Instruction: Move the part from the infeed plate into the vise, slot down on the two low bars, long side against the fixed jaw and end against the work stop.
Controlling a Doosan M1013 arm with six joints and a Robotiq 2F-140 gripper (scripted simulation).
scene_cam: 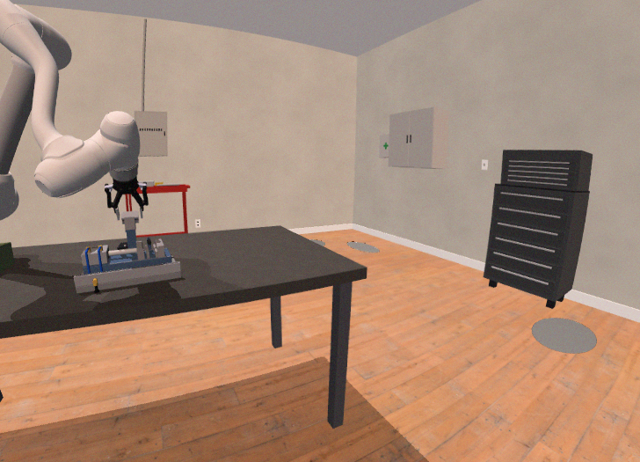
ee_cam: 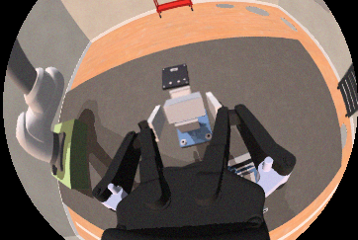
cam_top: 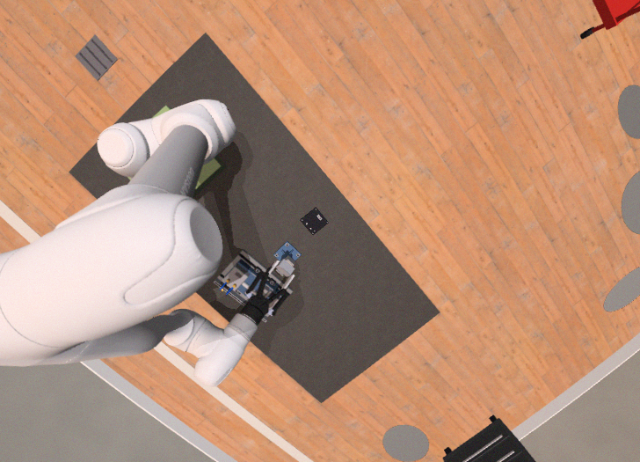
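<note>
My gripper is now 2 cm to the right of the part and 3 cm above it. From my hand the other things lie so: black infeed plate 5 cm behind, 21 cm to the left, 17 cm below.
</note>
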